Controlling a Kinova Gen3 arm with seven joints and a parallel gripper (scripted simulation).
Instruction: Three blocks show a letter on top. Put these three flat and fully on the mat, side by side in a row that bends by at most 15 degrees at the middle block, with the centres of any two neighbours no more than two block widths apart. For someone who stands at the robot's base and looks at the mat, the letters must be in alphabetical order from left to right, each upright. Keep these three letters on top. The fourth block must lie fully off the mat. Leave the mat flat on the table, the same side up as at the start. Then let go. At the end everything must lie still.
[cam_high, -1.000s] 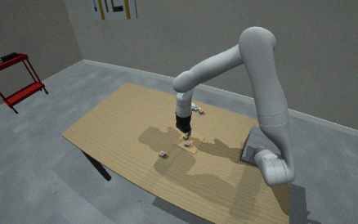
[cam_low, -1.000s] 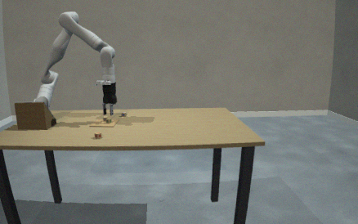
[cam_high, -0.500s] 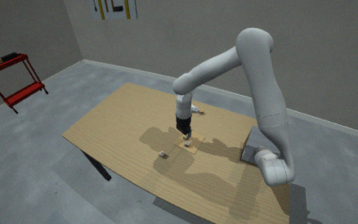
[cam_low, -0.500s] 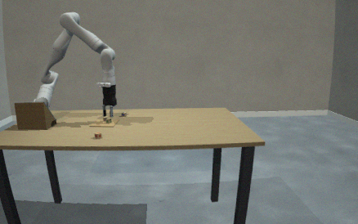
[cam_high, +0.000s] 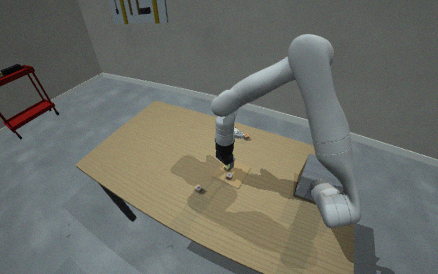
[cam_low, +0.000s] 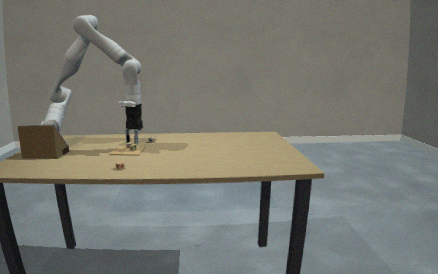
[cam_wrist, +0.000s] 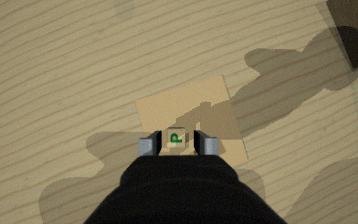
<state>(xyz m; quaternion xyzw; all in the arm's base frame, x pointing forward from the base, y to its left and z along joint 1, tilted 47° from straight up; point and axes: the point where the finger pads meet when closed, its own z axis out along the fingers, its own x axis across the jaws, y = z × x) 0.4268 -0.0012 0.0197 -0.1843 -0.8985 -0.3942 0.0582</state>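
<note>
Now: hand 4 cm above the green P block. Also, from my hand: blue K block 3 cm behind, 4 cm to the left, 4 cm below; then tan mat 2 cm behind, 5 cm below; then blue R block 7 cm ahead, 16 cm to the left, 4 cm below.
</note>
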